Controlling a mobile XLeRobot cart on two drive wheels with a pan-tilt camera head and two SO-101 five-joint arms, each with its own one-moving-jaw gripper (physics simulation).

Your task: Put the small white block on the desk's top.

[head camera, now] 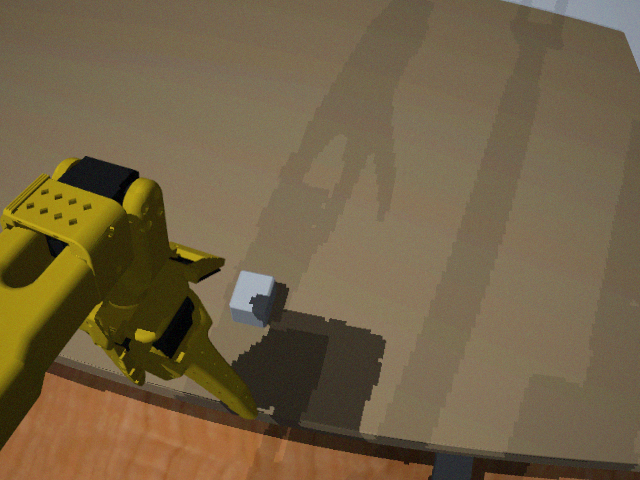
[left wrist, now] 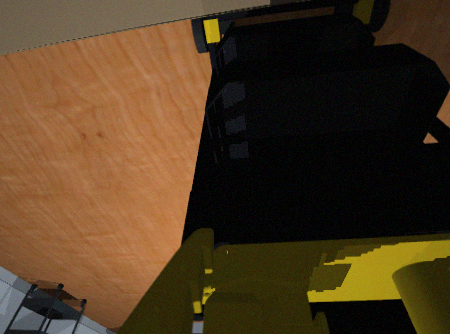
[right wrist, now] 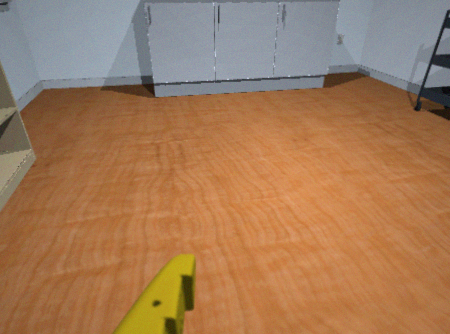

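Seen in the pictures: left hand, its tool point: (head camera: 142,380) (left wrist: 213,244); right hand, its tool point: (right wrist: 194,274); left arm's base, origin of its link: (left wrist: 232,285).
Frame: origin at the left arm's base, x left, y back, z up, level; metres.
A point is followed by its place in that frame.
The small white block (head camera: 252,289) @(x -0.043, y -0.300, z -0.027 m) rests flat on the brown desk top (head camera: 155,103) @(x 0.165, y -0.544, z -0.055 m) in the head camera, near the front edge, with a patch of shadow on it. My left gripper (head camera: 193,395) is open and empty. In the head camera it is below and left of the block, apart from it, with its jaws by the desk's front edge. In the left wrist view one notched jaw (left wrist: 172,285) @(x -0.007, y -0.175, z 0.067 m) shows, and the block does not show there. My right gripper is open; one notched jaw (right wrist: 167,300) @(x -0.280, y 0.232, z 0.099 m) shows over the floor in the right wrist view.
The left wrist view shows the black cart body (left wrist: 325,175) @(x -0.089, y -0.068, z -0.065 m), wooden floor (left wrist: 100,140) @(x 0.645, y 0.337, z -0.775 m) and a strip of desk (left wrist: 90,22) @(x 0.054, y -0.207, z -0.055 m). The right wrist view shows a white cabinet (right wrist: 245,45) @(x 0.527, y 3.162, z -0.308 m), a shelf unit (right wrist: 15,175) @(x -1.104, y 1.781, z -0.720 m) at left and a dark trolley (right wrist: 430,65) @(x 1.869, y 2.363, z -0.392 m) at right.
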